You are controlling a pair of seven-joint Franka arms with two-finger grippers.
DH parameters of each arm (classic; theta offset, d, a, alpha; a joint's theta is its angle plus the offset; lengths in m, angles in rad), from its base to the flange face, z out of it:
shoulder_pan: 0 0.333 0 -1.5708
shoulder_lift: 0 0 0 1.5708
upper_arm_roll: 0 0.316 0.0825 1.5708
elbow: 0 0 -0.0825 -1.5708
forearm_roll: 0 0.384 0 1.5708
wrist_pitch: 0 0 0.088 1.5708
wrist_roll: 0 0.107 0 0
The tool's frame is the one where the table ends.
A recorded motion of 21 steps. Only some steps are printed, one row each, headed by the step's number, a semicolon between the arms.
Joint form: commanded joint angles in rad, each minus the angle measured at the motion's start. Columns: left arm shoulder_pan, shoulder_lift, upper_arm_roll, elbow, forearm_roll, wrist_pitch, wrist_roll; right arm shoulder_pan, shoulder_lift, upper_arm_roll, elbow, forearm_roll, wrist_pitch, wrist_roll.
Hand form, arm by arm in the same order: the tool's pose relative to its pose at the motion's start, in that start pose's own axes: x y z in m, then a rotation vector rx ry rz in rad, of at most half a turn. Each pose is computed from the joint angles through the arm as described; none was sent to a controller.
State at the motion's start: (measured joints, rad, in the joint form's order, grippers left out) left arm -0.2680 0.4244 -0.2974 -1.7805 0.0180 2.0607 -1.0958; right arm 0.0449 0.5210 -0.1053 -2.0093 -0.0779 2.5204 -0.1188
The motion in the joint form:
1: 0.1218 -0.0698 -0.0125 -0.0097 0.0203 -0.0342 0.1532; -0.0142 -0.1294 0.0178 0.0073 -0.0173 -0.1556 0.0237
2: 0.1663 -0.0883 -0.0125 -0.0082 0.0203 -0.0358 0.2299; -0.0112 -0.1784 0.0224 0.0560 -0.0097 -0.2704 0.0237
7: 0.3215 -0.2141 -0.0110 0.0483 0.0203 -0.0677 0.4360; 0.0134 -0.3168 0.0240 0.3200 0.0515 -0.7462 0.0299
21: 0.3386 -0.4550 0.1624 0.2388 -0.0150 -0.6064 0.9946; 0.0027 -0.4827 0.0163 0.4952 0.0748 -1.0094 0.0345
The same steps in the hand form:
1: 0.0504 -0.0446 -0.0418 -0.0173 0.0365 0.0579; -0.0019 0.0055 -0.0668 0.0010 -0.0195 0.0214
2: 0.0710 -0.0620 -0.0557 -0.0322 0.0504 0.0912; 0.0032 0.0066 -0.1072 0.0077 -0.0358 0.0272
7: 0.1269 -0.1344 -0.1605 -0.1136 0.1834 0.1432; 0.0029 0.0055 -0.2741 0.0684 -0.1021 0.0565
21: 0.0891 -0.2784 -0.3271 0.0028 0.1133 0.4989; -0.0513 0.0231 -0.4307 0.0949 -0.0225 0.0908

